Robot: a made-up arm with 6 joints.
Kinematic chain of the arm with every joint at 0, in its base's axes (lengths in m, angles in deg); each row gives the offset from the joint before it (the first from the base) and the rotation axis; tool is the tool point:
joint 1: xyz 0 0 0.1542 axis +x
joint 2: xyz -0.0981 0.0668 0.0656 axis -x
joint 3: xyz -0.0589 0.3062 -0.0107 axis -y
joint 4: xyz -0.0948 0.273 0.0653 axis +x
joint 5: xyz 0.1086 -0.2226 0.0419 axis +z
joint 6: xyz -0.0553 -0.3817 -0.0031 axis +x
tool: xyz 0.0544 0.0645 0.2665
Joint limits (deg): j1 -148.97..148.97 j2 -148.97..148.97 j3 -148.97..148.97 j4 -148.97..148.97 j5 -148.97..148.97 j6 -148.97..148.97
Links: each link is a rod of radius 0.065 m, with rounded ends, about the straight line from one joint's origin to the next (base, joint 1, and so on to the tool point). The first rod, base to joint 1, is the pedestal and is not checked.
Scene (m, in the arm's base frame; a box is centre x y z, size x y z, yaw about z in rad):
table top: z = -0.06
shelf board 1: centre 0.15 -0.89 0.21 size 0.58 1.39 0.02 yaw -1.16
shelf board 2: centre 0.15 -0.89 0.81 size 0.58 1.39 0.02 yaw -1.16
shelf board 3: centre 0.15 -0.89 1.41 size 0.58 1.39 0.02 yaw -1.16
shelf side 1: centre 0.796 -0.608 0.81 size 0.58 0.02 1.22 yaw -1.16
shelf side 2: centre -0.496 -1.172 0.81 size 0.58 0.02 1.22 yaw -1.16
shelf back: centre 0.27 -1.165 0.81 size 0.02 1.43 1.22 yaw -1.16
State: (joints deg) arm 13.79 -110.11 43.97 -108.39 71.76 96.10
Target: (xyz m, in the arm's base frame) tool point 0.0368 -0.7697 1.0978
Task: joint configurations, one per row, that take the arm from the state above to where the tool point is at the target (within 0.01 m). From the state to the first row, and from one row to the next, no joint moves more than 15 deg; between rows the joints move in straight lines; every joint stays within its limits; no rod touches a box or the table.
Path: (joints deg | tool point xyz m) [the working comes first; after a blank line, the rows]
Joints at the target: 3.84 -94.95 36.36 -125.83 59.53 88.71
Straight joint move there: touches shelf board 2.

1: 5.56 -105.28 47.51 -93.71 66.85 109.26 | -0.1427 -0.9188 0.5189
2: -2.66 -100.45 51.06 -79.03 61.94 122.42 | -0.2373 -0.7801 0.5349
3: -10.89 -95.62 54.60 -64.35 57.02 135.57 | -0.2763 -0.6194 0.5132
4: -19.12 -90.79 58.14 -49.67 52.11 148.73 | -0.2537 -0.4569 0.4659
5: -17.19 -90.24 56.22 -64.08 57.68 137.11 | -0.2871 -0.5294 0.6323
6: -15.27 -89.69 54.29 -78.50 63.25 125.48 | -0.2660 -0.5616 0.8106
7: -13.35 -89.14 52.37 -92.91 68.82 113.86 | -0.1929 -0.5510 0.9736
8: -11.42 -88.59 50.44 -107.32 74.39 102.23 | -0.0804 -0.5007 1.0977
9: -3.79 -91.77 43.40 -116.57 66.96 95.47 | -0.0259 -0.6432 1.1038
10: 3.84 -94.95 36.36 -125.83 59.53 88.71 | 0.0368 -0.7697 1.0978

